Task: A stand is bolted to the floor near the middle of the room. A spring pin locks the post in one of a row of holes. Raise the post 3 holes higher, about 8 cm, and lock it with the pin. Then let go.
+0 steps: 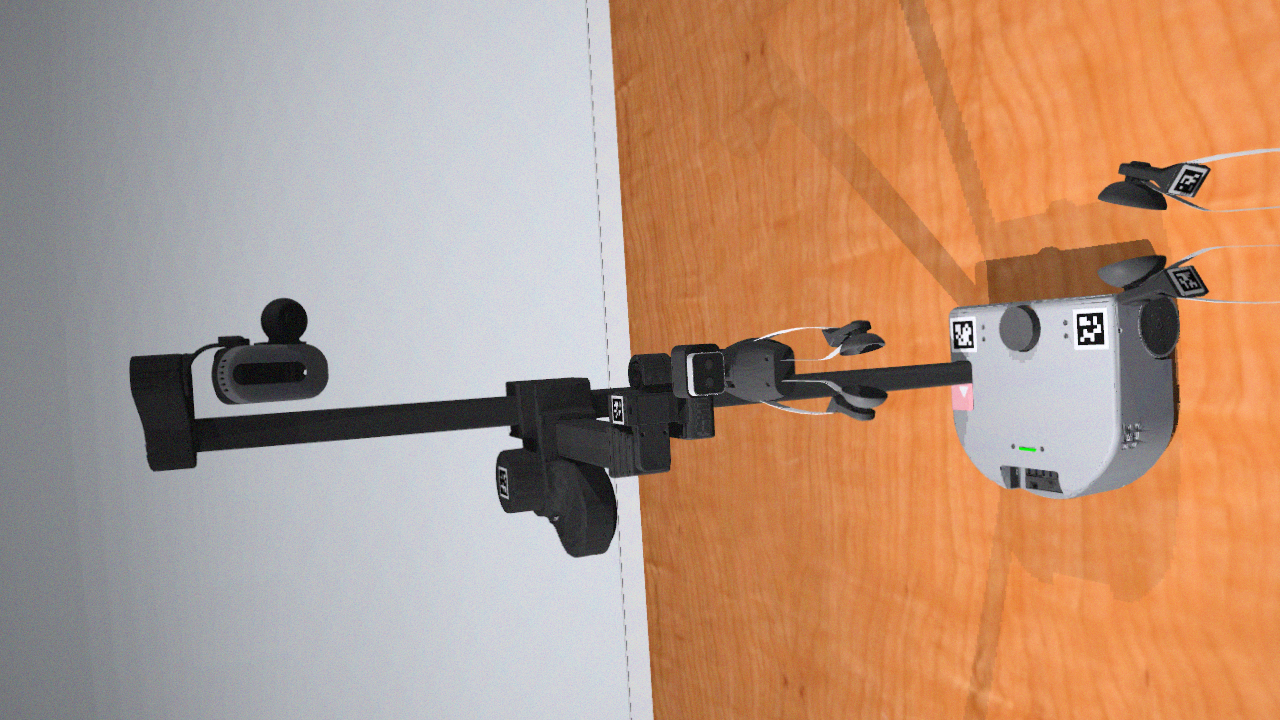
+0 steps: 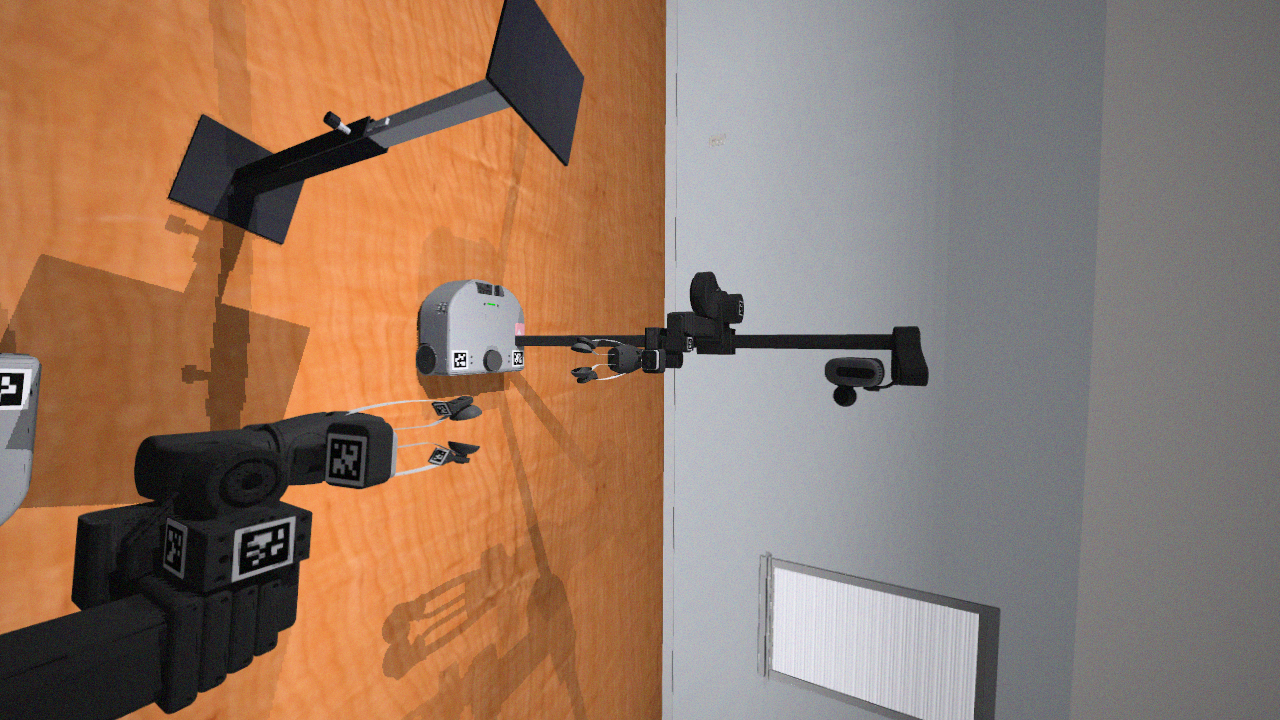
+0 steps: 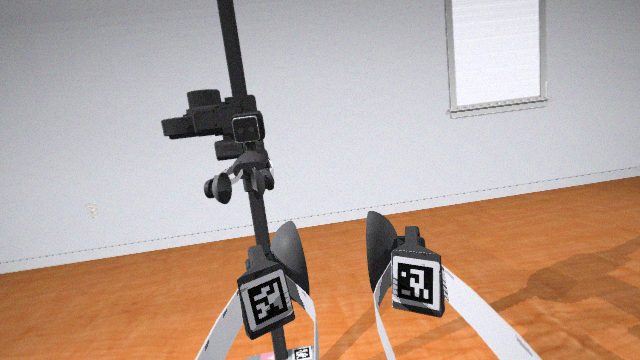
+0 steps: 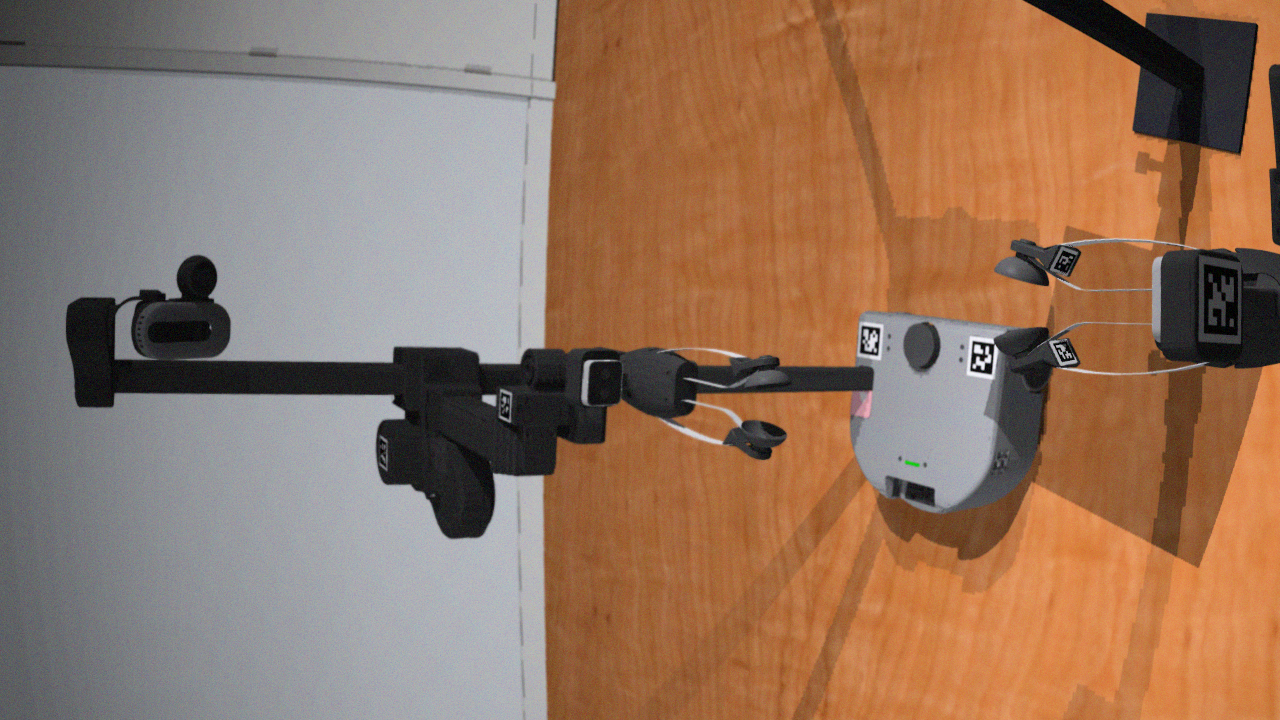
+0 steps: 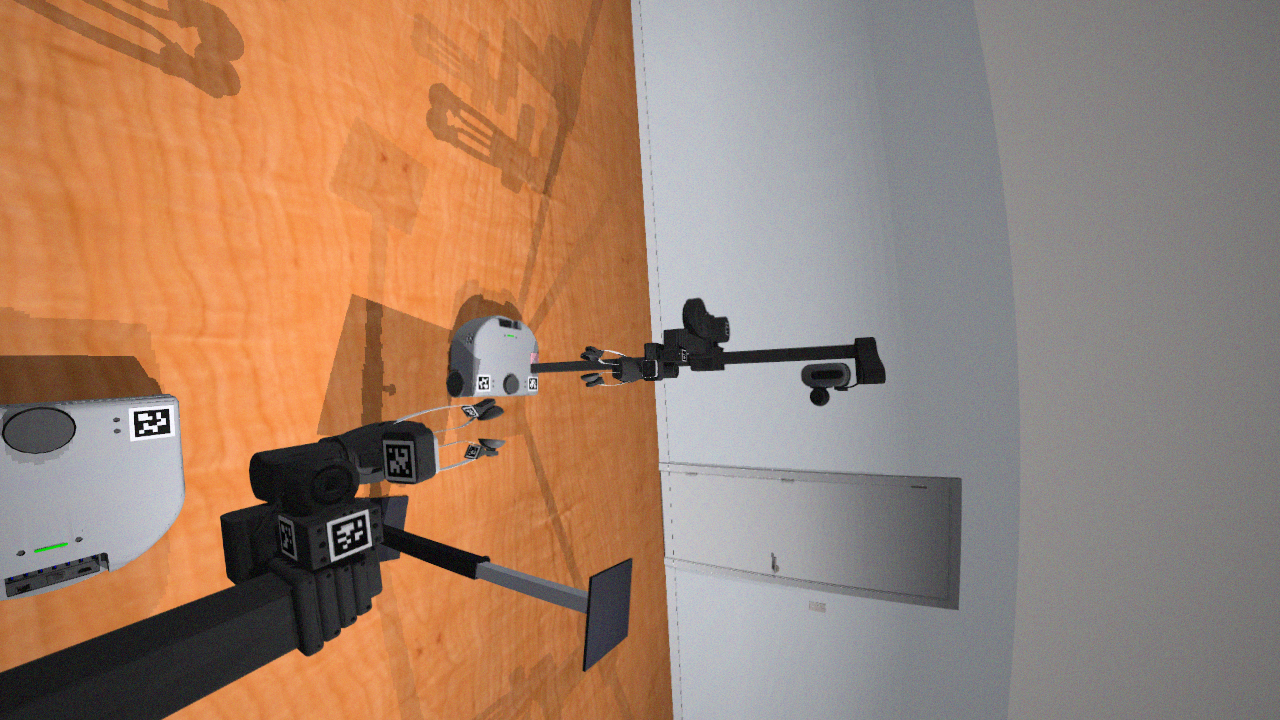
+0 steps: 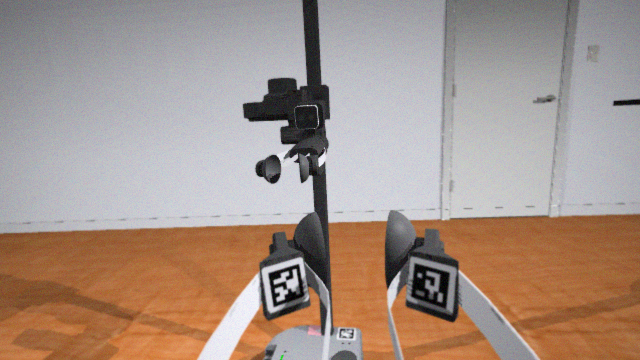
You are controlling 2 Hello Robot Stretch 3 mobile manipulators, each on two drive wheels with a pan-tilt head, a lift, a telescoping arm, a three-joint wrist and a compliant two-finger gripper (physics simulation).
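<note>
The stand has a black sleeve (image 2: 308, 159) (image 4: 1118, 46) (image 5: 436, 548) upright on a dark base plate (image 2: 198, 171) (image 4: 1230, 98). A grey post (image 2: 438, 112) (image 5: 535, 582) rises from it to a square top plate (image 2: 538, 82) (image 5: 610, 613). The spring pin's black knob (image 2: 332, 119) sticks out near the sleeve's upper end; I cannot tell which hole it sits in. My r1 gripper (image 1: 1132, 232) (image 2: 463, 429) (image 3: 336, 255) and my r2 gripper (image 4: 1022, 305) (image 5: 488, 428) (image 6: 355, 245) are open and empty, apart from the stand.
The robots face each other, with r2's base (image 1: 1047, 394) (image 2: 474, 331) and r1's base (image 4: 939, 411) (image 5: 496, 358) on the wood floor. The stand is off to one side of both arms. A window (image 2: 872, 635) (image 3: 497, 52) and a door (image 5: 805, 528) (image 6: 505, 110) are in the walls.
</note>
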